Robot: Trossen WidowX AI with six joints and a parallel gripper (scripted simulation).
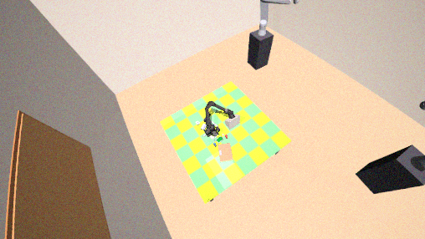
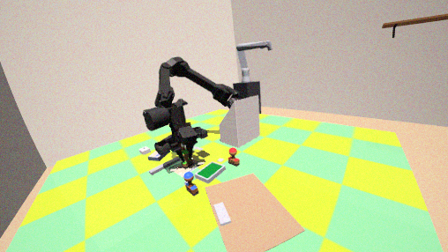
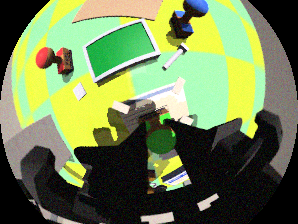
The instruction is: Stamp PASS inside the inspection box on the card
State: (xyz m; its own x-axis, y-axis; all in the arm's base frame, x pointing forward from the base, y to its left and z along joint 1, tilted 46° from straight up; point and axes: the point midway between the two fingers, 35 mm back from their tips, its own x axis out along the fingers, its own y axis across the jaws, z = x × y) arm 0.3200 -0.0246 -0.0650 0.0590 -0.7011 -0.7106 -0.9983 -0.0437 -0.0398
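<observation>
My gripper tip is 30 mm above the white card and 10 mm short of it. Round my gripper tip: orange-knobbed stamp (140 mm to the right, 30 mm behind); green ink pad (100 mm to the left, 30 mm behind, 20 mm below); long grey bar (70 mm to the right, 70 mm ahead, 20 mm below).
</observation>
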